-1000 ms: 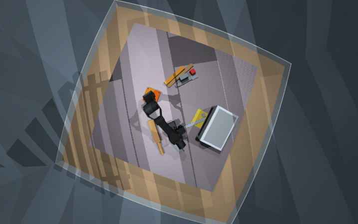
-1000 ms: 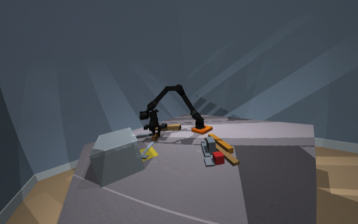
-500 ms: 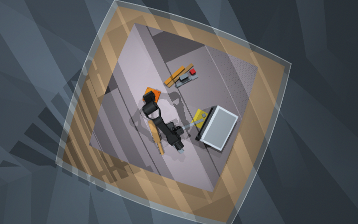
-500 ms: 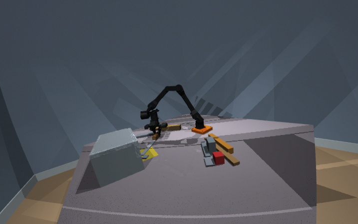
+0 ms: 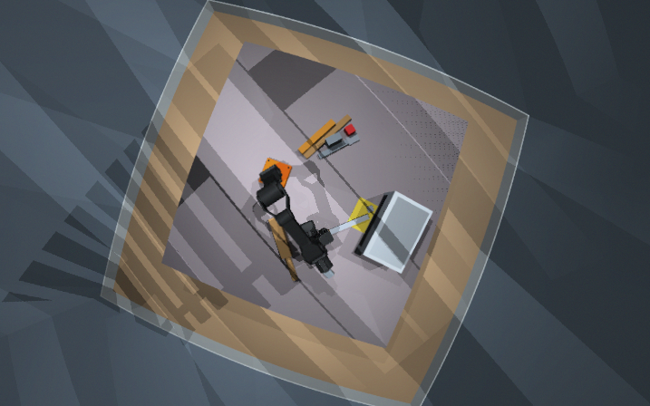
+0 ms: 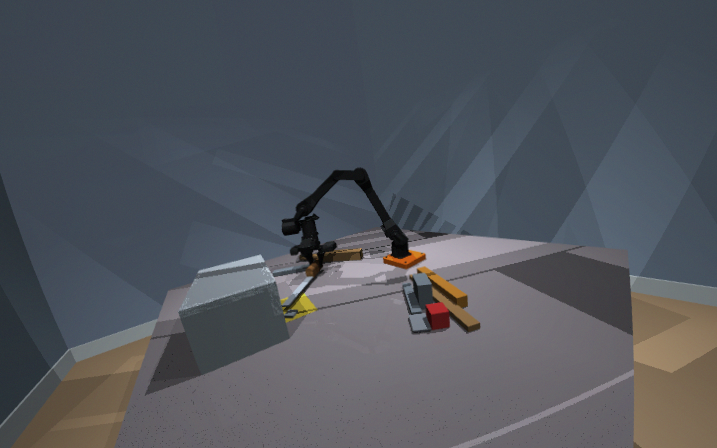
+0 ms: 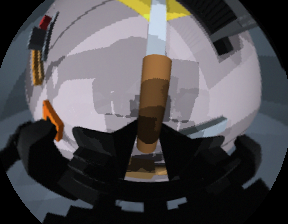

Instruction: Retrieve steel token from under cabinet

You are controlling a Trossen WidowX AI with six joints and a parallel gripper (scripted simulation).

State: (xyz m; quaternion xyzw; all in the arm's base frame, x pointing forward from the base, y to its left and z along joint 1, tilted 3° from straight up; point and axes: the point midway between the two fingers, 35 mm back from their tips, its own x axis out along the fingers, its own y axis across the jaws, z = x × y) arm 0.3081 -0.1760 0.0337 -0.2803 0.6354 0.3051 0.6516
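My gripper tip is now 9 cm past the wooden paddle and 13 cm to the left of it. The rest, counted from my gripper tip: thin grey bar 9 cm ahead, 11 cm to the right, 1 cm below; grey block 13 cm behind, 46 cm to the left, 1 cm above; steel token 18 cm ahead, 25 cm to the left, 2 cm below.
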